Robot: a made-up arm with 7 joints. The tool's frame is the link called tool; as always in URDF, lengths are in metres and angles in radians. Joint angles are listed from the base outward. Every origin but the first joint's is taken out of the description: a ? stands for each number. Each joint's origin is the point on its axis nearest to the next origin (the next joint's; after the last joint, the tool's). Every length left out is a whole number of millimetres.
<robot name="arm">
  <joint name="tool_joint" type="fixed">
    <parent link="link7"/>
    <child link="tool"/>
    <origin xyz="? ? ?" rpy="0 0 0"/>
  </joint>
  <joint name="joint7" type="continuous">
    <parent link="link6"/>
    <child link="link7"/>
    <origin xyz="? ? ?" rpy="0 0 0"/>
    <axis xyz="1 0 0"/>
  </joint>
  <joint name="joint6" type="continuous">
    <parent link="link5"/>
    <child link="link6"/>
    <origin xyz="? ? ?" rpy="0 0 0"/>
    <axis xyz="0 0 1"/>
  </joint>
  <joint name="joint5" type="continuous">
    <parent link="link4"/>
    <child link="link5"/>
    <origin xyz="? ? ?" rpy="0 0 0"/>
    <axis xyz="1 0 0"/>
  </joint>
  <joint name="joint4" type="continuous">
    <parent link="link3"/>
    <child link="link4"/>
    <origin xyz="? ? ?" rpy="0 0 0"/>
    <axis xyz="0 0 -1"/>
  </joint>
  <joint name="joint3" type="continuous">
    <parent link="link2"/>
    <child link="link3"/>
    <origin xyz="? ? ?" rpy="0 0 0"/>
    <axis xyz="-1 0 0"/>
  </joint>
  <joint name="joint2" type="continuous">
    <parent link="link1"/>
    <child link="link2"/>
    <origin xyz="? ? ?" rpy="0 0 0"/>
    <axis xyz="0 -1 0"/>
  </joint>
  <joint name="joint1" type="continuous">
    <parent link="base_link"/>
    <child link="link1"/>
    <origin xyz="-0.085 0 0.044" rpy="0 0 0"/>
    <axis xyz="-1 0 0"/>
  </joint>
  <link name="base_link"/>
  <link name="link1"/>
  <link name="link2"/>
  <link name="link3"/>
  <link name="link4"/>
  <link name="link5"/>
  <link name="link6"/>
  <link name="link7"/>
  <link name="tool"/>
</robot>
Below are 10 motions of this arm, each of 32 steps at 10 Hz.
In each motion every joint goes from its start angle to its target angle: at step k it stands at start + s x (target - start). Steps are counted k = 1, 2, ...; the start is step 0. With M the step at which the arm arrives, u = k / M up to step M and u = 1 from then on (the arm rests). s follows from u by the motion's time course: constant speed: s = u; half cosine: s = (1 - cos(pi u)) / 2; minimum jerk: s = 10 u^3 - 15 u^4 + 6 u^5.
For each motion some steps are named. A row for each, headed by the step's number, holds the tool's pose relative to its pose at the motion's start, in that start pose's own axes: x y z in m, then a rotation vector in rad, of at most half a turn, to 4 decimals.
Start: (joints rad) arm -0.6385 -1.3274 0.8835 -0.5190 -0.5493 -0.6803 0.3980
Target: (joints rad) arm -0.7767 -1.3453 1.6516 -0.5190 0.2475 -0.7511 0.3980
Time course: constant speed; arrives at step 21
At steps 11, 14, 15, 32:
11: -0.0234 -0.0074 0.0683 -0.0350 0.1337 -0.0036
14: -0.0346 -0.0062 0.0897 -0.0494 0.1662 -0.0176
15: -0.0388 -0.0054 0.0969 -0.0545 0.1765 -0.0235
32: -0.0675 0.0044 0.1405 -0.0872 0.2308 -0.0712

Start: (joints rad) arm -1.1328 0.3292 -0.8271 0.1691 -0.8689 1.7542 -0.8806
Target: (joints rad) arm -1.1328 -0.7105 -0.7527 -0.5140 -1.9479 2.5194 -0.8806
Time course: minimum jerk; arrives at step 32
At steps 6, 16, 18, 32:
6: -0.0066 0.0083 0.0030 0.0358 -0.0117 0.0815
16: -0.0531 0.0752 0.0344 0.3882 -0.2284 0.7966
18: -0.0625 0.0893 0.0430 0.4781 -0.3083 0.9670
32: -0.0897 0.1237 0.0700 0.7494 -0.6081 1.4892

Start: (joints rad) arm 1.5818 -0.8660 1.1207 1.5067 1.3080 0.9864 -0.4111
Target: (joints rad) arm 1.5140 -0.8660 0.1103 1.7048 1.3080 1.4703 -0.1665
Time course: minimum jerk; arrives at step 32
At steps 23, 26, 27, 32:
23: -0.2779 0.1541 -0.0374 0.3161 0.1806 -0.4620
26: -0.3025 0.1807 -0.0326 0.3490 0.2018 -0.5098
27: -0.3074 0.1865 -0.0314 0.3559 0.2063 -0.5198
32: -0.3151 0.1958 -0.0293 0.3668 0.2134 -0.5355

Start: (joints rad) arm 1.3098 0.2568 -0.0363 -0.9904 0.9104 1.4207 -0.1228
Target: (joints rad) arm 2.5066 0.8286 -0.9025 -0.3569 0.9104 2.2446 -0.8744
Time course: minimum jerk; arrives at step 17
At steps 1, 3, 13, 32:
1: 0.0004 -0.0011 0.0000 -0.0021 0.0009 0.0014
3: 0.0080 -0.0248 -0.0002 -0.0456 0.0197 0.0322
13: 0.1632 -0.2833 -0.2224 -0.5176 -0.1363 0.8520
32: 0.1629 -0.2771 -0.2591 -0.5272 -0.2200 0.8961

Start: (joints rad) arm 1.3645 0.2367 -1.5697 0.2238 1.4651 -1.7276 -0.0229
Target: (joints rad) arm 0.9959 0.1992 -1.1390 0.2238 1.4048 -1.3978 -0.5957
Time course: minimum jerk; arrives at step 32
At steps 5, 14, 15, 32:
5: -0.0015 -0.0021 0.0028 -0.0151 -0.0035 0.0125
14: -0.0164 -0.0219 0.0430 -0.1944 -0.0621 0.1540
15: -0.0184 -0.0242 0.0507 -0.2233 -0.0745 0.1754
32: -0.0357 -0.0343 0.1409 -0.5009 -0.2351 0.3544

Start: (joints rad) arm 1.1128 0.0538 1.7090 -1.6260 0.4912 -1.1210 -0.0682
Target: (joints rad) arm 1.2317 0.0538 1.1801 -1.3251 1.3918 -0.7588 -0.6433
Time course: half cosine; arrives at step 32
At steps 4, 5, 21, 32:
4: -0.0081 0.0110 -0.0030 0.0100 0.0204 0.0130
5: -0.0125 0.0172 -0.0045 0.0157 0.0314 0.0206
21: -0.1331 0.2296 0.0232 0.2668 0.2445 0.4046
32: -0.1726 0.3035 0.0733 0.3965 0.2407 0.5974

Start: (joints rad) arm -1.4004 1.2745 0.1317 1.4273 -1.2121 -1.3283 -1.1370
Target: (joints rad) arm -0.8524 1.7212 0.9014 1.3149 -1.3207 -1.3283 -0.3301
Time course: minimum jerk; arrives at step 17
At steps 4, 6, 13, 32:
4: -0.0022 0.0144 -0.0034 0.1519 0.0604 -0.0245
6: -0.0063 0.0408 -0.0043 0.4036 0.1643 -0.0711
13: -0.0193 0.1528 0.0531 1.3626 0.6582 -0.3672
32: -0.0199 0.1647 0.0645 1.4629 0.7280 -0.4194

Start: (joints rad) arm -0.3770 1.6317 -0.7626 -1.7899 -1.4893 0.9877 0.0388
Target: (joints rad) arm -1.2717 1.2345 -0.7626 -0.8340 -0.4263 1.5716 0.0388
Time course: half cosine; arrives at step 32
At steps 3, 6, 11, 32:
3: -0.0090 0.0225 -0.0054 0.0427 0.0090 0.0110
6: -0.0364 0.0902 -0.0148 0.1671 0.0321 0.0361
11: -0.1151 0.2910 0.0104 0.5160 0.0739 0.0487
32: -0.0701 0.7564 0.5291 1.3612 -0.0171 -0.7711

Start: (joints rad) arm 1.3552 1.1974 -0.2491 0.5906 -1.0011 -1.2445 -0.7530
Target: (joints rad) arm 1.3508 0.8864 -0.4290 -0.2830 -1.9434 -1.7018 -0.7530
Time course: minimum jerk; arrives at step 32
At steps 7, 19, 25, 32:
7: 0.0288 0.0098 0.0105 0.0139 -0.0689 -0.0396
19: 0.1888 0.1134 0.1713 0.3460 -0.4959 -0.3813
25: 0.2116 0.1560 0.2620 0.5830 -0.5778 -0.5222
32: 0.2136 0.1666 0.2886 0.6582 -0.5879 -0.5612

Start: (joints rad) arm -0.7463 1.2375 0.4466 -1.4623 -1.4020 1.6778 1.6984
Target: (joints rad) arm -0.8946 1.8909 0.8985 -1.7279 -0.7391 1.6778 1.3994
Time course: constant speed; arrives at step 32
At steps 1, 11, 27, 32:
1: -0.0007 0.0038 -0.0043 -0.0032 0.0103 0.0025
11: 0.0060 0.0479 -0.0558 -0.0095 0.1131 0.0511
27: 0.0673 0.1471 -0.1693 0.0756 0.2331 0.2201
32: 0.0983 0.1889 -0.2104 0.1231 0.2467 0.2928

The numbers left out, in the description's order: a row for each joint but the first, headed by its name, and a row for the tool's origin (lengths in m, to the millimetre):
tool: 0 -0.112 -0.114
joint7: -0.028 -0.048 0
joint6: 0 -0.06 -0.353
joint5: 0.041 -0.052 0
joint4: 0 -0.168 -0.001
joint3: 0.049 0 0.148
joint2: 0 -0.038 0.261

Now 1 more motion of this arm.
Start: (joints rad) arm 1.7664 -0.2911 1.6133 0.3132 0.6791 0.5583 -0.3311
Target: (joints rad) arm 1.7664 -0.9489 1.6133 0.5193 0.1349 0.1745 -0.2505
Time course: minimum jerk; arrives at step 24
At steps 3, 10, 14, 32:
3: 0.0005 -0.0028 -0.0005 -0.0038 0.0077 0.0024
10: 0.0219 -0.0593 -0.0050 -0.0978 0.1479 0.0517
14: 0.0626 -0.1057 -0.0004 -0.2076 0.2419 0.0971
32: 0.1310 -0.1437 0.0118 -0.3494 0.3012 0.1474

